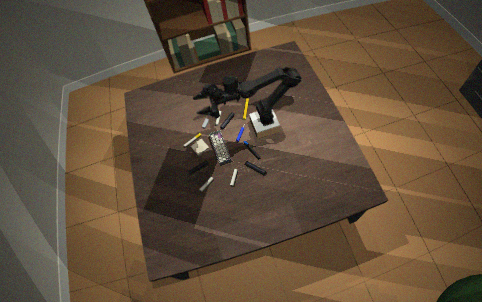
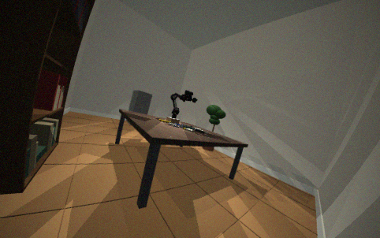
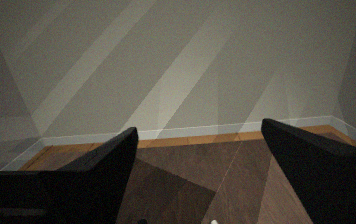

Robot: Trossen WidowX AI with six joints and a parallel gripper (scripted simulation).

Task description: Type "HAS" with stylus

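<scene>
Now: gripper tip 5 cm past the key, 1 cm to the right of it and 36 cm above it. From my gripper tip the other things lie so: yellow cylinder (27 cm behind, 16 cm to the right, 36 cm below); then paper note (6 cm ahead, 37 cm below); then blue stylus (20 cm behind, 2 cm to the right, 36 cm below).
</scene>
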